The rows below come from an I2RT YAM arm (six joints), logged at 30 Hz.
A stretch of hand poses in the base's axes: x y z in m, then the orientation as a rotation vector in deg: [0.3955, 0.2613, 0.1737, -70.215, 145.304, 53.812]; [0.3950, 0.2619, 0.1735, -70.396, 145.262, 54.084]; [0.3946, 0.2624, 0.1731, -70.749, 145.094, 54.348]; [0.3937, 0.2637, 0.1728, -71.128, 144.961, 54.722]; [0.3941, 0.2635, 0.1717, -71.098, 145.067, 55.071]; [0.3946, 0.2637, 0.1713, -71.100, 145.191, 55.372]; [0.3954, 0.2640, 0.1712, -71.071, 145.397, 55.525]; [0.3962, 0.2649, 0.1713, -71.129, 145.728, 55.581]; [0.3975, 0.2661, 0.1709, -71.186, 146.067, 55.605]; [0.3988, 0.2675, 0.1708, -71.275, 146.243, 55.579]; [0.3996, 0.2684, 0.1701, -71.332, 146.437, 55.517]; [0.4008, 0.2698, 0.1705, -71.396, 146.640, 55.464]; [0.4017, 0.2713, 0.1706, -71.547, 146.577, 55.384]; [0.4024, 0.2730, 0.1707, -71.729, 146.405, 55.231]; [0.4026, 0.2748, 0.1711, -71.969, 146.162, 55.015]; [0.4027, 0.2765, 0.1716, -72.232, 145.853, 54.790]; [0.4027, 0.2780, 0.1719, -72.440, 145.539, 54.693]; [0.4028, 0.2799, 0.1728, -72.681, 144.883, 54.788]
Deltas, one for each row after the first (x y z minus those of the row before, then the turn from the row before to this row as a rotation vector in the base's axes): [-0.0005, 0.0006, -0.0002, 0.105, 0.135, 0.168]; [-0.0004, 0.0005, -0.0004, 0.132, 0.059, 0.289]; [-0.0009, 0.0013, -0.0003, 0.155, 0.147, 0.323]; [0.0004, -0.0002, -0.0011, 0.102, 0.262, 0.030]; [0.0005, 0.0002, -0.0004, 0.064, 0.253, 0.045]; [0.0008, 0.0003, -0.0001, -0.040, 0.231, 0.000]; [0.0008, 0.0009, 0.0001, -0.170, 0.281, 0.044]; [0.0013, 0.0012, -0.0004, -0.188, 0.269, 0.038]; [0.0013, 0.0014, -0.0001, -0.127, 0.126, 0.056]; [0.0008, 0.0009, -0.0007, -0.146, 0.117, 0.028]; [0.0012, 0.0014, 0.0004, -0.148, 0.129, 0.034]; [0.0009, 0.0015, 0.0001, -0.032, -0.071, 0.094]; [0.0007, 0.0017, 0.0001, -0.010, -0.186, 0.106]; [0.0002, 0.0018, 0.0004, -0.011, -0.264, 0.139]; [0.0001, 0.0017, 0.0005, 0.016, -0.314, 0.155]; [0.0000, 0.0015, 0.0003, 0.086, -0.256, 0.137]; [0.0001, 0.0019, 0.0009, 0.351, -0.399, 0.197]
